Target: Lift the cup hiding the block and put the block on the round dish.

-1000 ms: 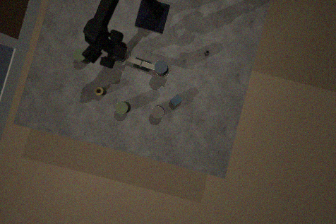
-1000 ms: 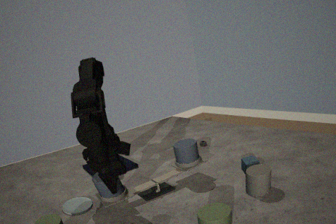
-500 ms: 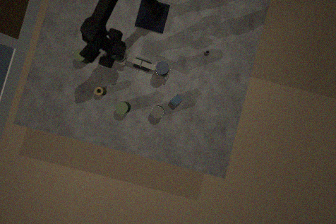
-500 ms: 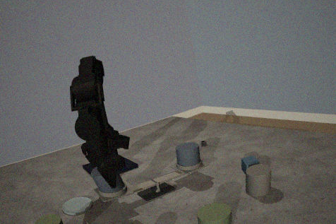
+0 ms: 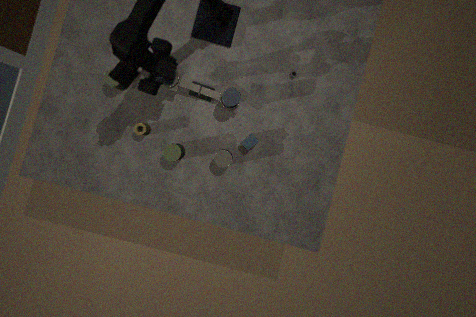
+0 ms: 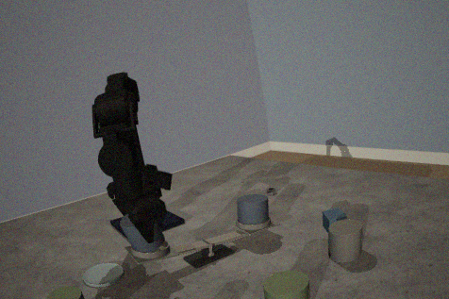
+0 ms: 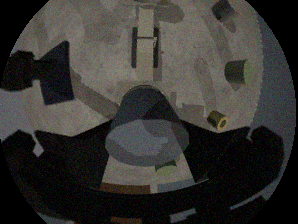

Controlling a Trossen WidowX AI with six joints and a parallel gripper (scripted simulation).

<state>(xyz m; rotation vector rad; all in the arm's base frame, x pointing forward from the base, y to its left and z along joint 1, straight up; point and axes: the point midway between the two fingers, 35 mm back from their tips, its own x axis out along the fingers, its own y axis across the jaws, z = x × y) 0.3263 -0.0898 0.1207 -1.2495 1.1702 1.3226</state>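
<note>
Right now the small grey block is 2 cm below my gripper tip and 1 cm to the left of it. Also, from my gripper tip: balance: 13 cm to the left, 8 cm below, 1 cm behind; pale round dish: 11 cm to the right, 10 cm below, 7 cm behind; yellow ring: 23 cm ahead, 8 cm below, 2 cm to the right.
</note>
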